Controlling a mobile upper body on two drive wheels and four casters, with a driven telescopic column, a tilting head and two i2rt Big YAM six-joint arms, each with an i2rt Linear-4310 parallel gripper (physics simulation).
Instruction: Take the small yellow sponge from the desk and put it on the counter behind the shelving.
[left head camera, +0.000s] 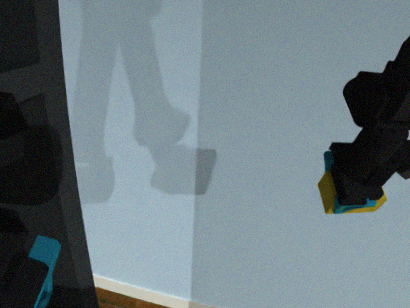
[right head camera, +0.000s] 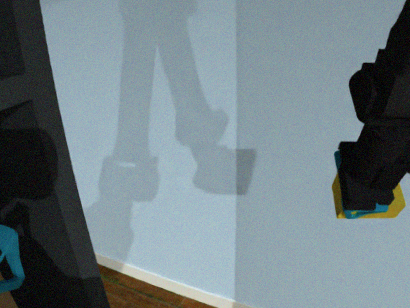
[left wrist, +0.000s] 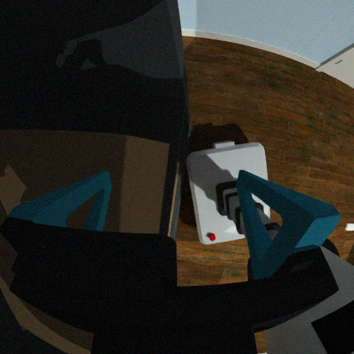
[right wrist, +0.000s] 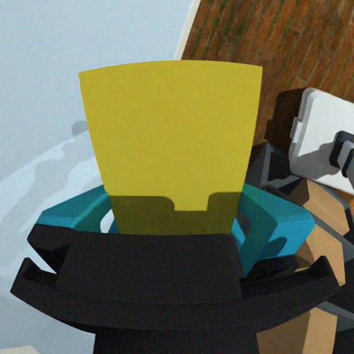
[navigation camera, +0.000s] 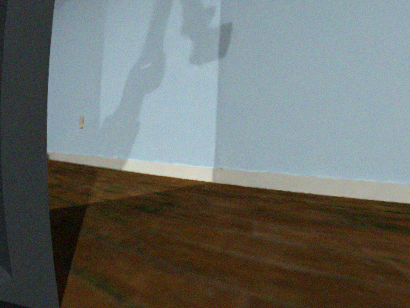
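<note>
The yellow sponge is held between the teal fingers of my right gripper, which is shut on it, in the air before the blue wall. My left gripper is open, with nothing between its fingers; in the head views part of it shows at the lower left, in front of the dark shelving. The counter does not show in these views.
A blue wall with a white baseboard stands ahead. The shelving's side is close on the left, and a brown box sits in it. My white base is on the wooden floor.
</note>
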